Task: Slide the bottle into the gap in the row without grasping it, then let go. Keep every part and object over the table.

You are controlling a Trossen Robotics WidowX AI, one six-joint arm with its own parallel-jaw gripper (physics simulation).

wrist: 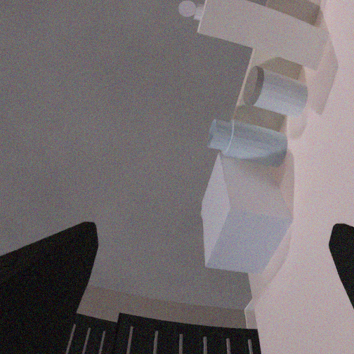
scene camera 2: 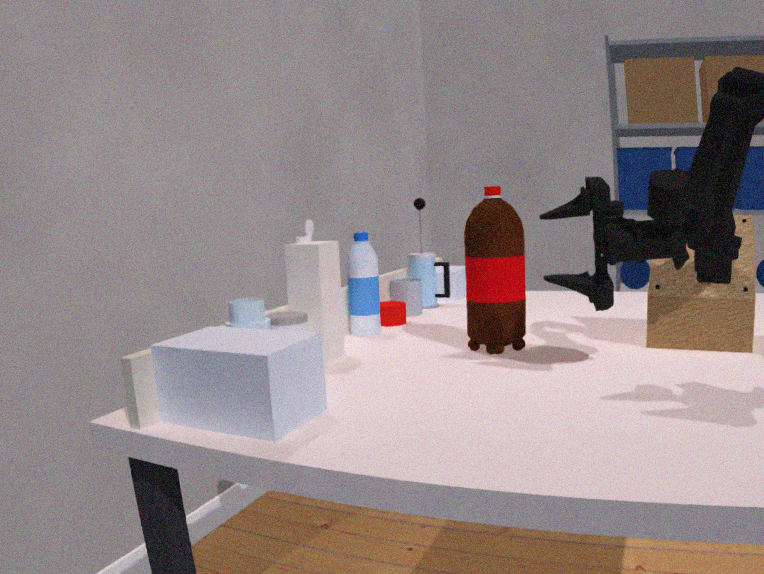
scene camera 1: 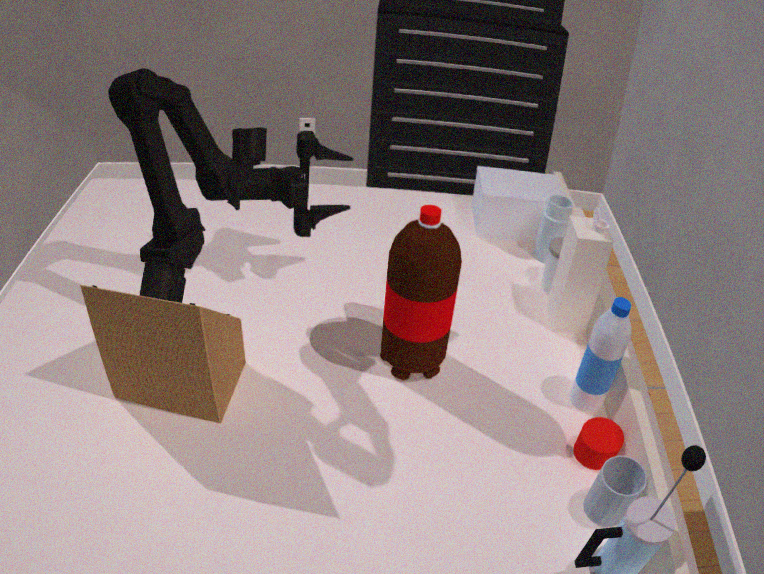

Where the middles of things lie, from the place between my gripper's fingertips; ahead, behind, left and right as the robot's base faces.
Right now my hand is 16 cm short of the brown bottle [scene camera 1: 424, 262], 21 cm to the left of it and 6 cm above it. The rest, counted from my hand: lidded jar [scene camera 2: 287, 320] (42 cm ahead, 7 cm to the left, 16 cm below); then pale box [scene camera 2: 263, 384] (33 cm ahead, 29 cm to the left, 15 cm below); then white carton [scene camera 1: 587, 245] (44 cm ahead, 3 cm to the right, 8 cm below).
